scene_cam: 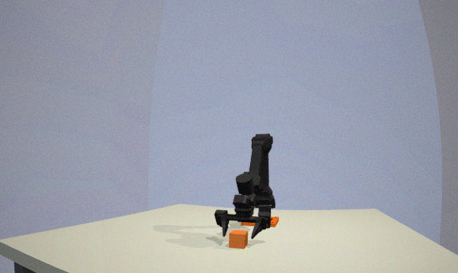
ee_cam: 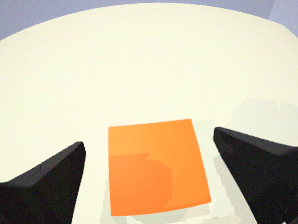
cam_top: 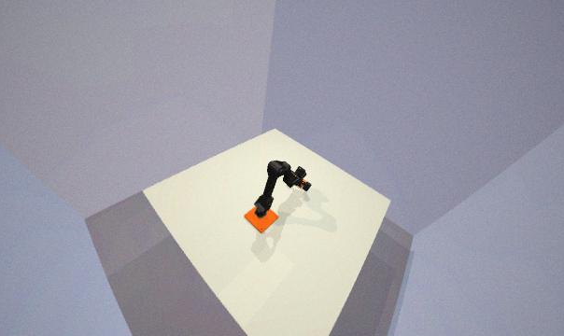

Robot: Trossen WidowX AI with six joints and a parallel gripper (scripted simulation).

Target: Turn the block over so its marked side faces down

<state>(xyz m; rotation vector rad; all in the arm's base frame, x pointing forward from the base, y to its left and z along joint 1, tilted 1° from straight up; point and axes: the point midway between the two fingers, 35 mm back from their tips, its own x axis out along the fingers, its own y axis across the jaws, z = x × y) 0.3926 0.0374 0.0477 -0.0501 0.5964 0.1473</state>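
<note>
Now: gripper tip 30 mm past the orange block, 10 mm to the left of it and 10 mm above it.
</note>
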